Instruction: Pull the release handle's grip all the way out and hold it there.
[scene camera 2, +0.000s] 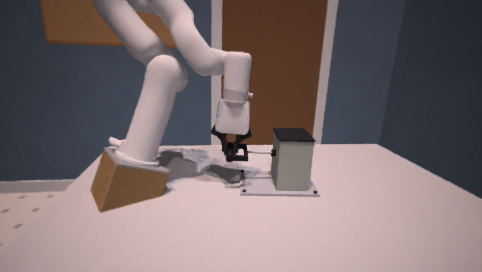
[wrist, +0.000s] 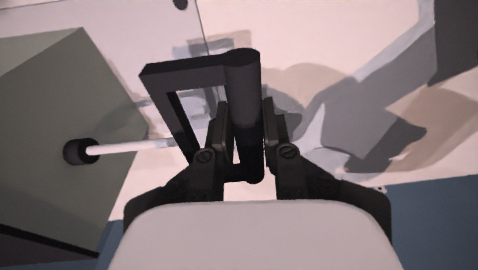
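Note:
The release handle's black grip (scene camera 2: 230, 152) (wrist: 244, 95) is a round bar on a rectangular black frame (scene camera 2: 241, 158) (wrist: 185, 78). A thin pale rod (scene camera 2: 261, 152) (wrist: 125, 147) joins the frame to a black collar (scene camera 2: 273, 152) (wrist: 81, 151) on the side of the grey-green box (scene camera 2: 292, 165) (wrist: 50, 115). A length of rod shows between frame and box. My gripper (scene camera 2: 231, 150) (wrist: 246, 114) points down and is shut on the round grip bar, one finger on each side of it. The finger inside the frame hides part of the frame and the rod's end.
The box has a black top (scene camera 2: 293, 134) and stands on a light base plate (scene camera 2: 260, 190) (wrist: 145, 30) with dark screws, on the white table (scene camera 2: 380, 220). The arm's wooden base block (scene camera 2: 127, 187) stands at the left. A blue wall and a brown door (scene camera 2: 272, 60) are behind.

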